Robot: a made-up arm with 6 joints. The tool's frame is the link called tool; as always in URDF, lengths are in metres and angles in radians.
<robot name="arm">
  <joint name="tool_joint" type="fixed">
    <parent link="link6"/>
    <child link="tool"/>
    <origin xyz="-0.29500 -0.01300 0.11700"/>
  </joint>
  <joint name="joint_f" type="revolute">
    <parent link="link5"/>
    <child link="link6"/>
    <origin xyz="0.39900 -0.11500 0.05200"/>
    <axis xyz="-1 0 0"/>
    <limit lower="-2.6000" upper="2.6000" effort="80" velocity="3"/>
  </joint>
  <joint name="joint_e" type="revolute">
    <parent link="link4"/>
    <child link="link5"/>
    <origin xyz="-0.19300 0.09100 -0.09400"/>
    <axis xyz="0 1 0"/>
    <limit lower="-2.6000" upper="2.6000" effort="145" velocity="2.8"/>
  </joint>
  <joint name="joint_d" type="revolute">
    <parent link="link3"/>
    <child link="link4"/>
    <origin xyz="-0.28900 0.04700 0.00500"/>
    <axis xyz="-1 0 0"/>
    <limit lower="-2.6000" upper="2.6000" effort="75" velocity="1.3"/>
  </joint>
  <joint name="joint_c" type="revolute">
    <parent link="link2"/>
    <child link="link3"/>
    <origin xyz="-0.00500 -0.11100 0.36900"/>
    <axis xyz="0 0 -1"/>
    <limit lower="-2.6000" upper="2.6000" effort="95" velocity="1.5"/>
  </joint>
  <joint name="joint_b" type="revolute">
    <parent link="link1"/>
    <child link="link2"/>
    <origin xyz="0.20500 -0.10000 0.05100"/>
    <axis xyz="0 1 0"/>
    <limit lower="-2.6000" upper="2.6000" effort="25" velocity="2.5"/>
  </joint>
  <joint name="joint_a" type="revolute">
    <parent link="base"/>
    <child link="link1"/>
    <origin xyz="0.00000 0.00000 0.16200"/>
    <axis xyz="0 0 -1"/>
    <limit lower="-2.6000" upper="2.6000" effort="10" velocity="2.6"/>
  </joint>
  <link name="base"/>
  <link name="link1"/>
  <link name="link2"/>
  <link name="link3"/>
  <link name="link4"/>
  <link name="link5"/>
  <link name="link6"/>
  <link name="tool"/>
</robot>
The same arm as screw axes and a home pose.
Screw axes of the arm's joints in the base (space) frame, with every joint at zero. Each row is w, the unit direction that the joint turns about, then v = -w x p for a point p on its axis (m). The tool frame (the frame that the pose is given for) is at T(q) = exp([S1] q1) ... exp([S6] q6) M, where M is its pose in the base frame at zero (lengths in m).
S1: w 0 0 -1 v 0.0000 0.0000 0.0000
S2: w 0 1 0 v -0.2130 0.0000 0.2050
S3: w 0 0 -1 v 0.2110 0.2000 0.0000
S4: w -1 0 0 v 0.0000 -0.5870 -0.1640
S5: w 0 1 0 v -0.4930 0.0000 -0.2820
S6: w -1 0 0 v 0.0000 -0.5450 -0.1880
M =
1 0 0 -0.1780
0 1 0 -0.2010
0 0 1 0.6620
0 0 0 1
Joint limits (rad, base to tool): -2.6000..2.6000 -2.6000..2.6000 -2.6000..2.6000 -2.6000..2.6000 -2.6000..2.6000 -2.6000..2.6000

